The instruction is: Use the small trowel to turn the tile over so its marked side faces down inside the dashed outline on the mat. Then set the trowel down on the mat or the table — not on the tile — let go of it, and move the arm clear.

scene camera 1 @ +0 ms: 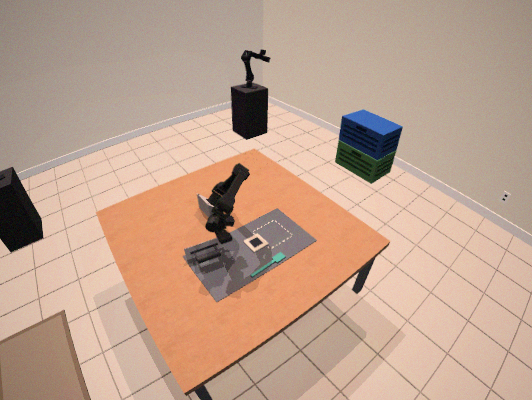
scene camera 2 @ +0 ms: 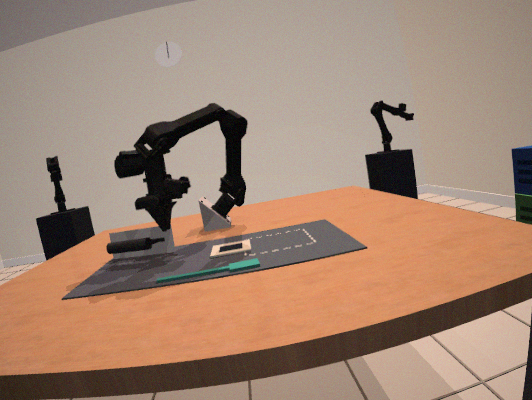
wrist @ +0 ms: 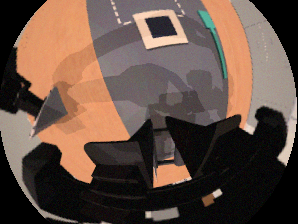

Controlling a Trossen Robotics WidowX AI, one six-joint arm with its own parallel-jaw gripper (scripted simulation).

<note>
The pictures show: my gripper, a tile and a mat.
My gripper also shows in the wrist view.
</note>
